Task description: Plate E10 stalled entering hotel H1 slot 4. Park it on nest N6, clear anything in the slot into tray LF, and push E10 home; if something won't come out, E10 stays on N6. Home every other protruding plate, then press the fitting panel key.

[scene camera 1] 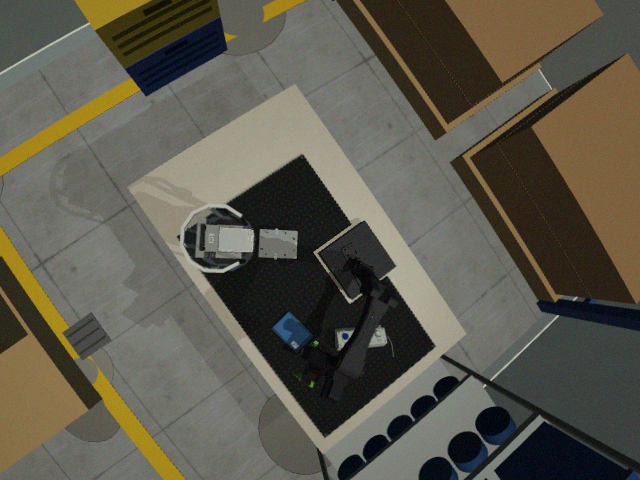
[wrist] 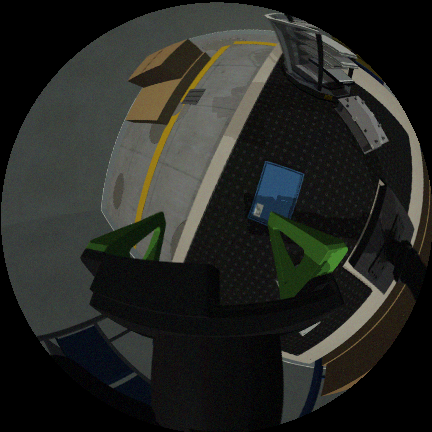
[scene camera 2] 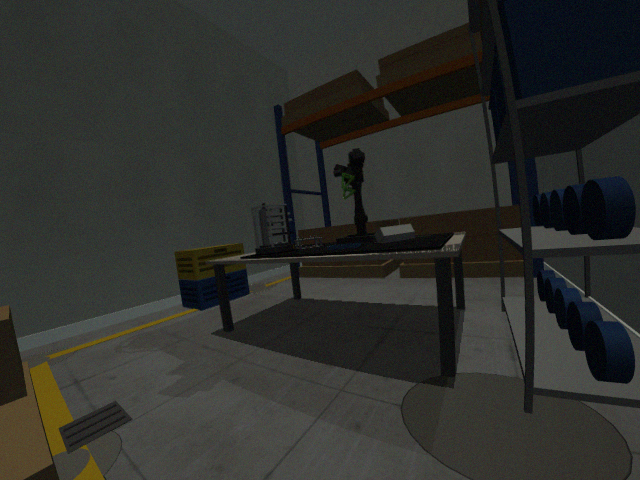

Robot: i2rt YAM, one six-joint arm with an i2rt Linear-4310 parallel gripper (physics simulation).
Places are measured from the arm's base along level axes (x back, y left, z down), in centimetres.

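Pixels of known places: gripper, fingertip midpoint: (scene camera 1: pixel 299 361) (wrist: pixel 216 217) (scene camera 2: pixel 343 193); arm's base at its link origin: (scene camera 1: pixel 357 265) (wrist: pixel 388 247) (scene camera 2: pixel 362 235).
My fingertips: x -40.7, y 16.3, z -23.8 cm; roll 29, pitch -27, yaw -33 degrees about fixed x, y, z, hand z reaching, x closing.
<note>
Ahead of a thing's pixels: the offset from my fingertips to its middle.
The round hotel {dy -52.8, dx -4.8, dz +12.1 cm} (scene camera 1: pixel 184 238) (scene camera 2: pixel 271 227) (wrist: pixel 320 62) stands at the mat's far end, with several pale plates {dy -49.5, dx +0.2, dz +16.3 cm} (wrist: pixel 337 74) at different heights, some jutting toward the nest. Their labels are unreadable. The grey nest {dy -41.3, dx +14.0, dz +23.8 cm} (scene camera 1: pixel 278 243) (scene camera 2: pixel 308 241) (wrist: pixel 361 120) is beside the hotel, with no plate visible on it. The blue tray {dy -4.1, dx +1.3, dz +26.7 cm} (scene camera 1: pixel 289 327) (wrist: pixel 281 184) lies flat and looks empty; its label is too blurred to read. The white key panel {dy +13.5, dx +26.3, dz +23.4 cm} (scene camera 1: pixel 380 336) (scene camera 2: pixel 395 233) is partly hidden by the arm. My green-fingered gripper (scene camera 1: pixel 307 360) (scene camera 2: pixel 347 186) (wrist: pixel 216 217) is open and empty, high above the mat near the tray.
The arm's square dark base (scene camera 1: pixel 379 248) stands at the table's long side, with the arm folded above the panel. A wheeled-looking rack of blue round bins (scene camera 1: pixel 467 449) (scene camera 2: pixel 607 206) adjoins the table's short end. Cartons (scene camera 1: pixel 594 170) and stacked crates (scene camera 1: pixel 175 51) (scene camera 2: pixel 211 273) stand around the table.
</note>
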